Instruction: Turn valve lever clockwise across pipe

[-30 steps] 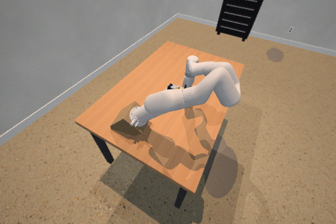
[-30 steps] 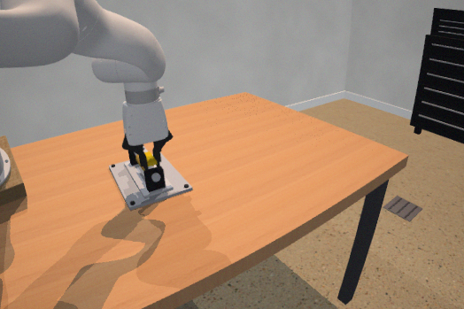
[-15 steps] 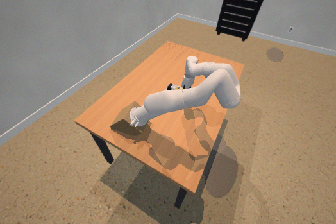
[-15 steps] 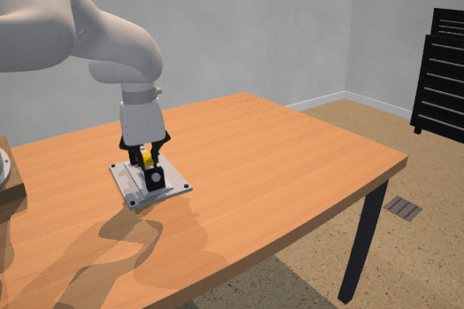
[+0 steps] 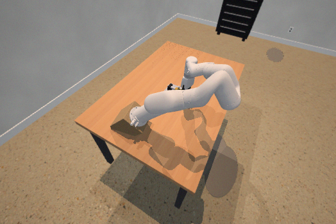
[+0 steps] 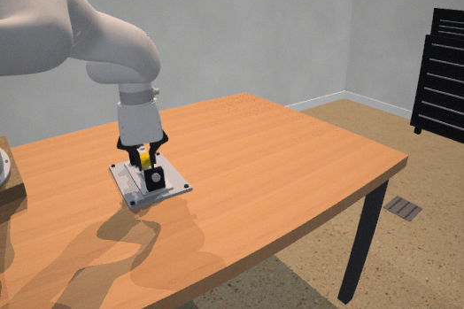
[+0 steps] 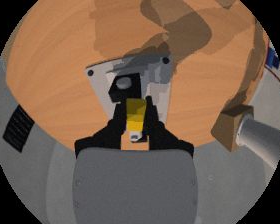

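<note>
The plate is 3 cm ahead of my hand, 7 cm to the left of it and 9 cm below it.
</note>
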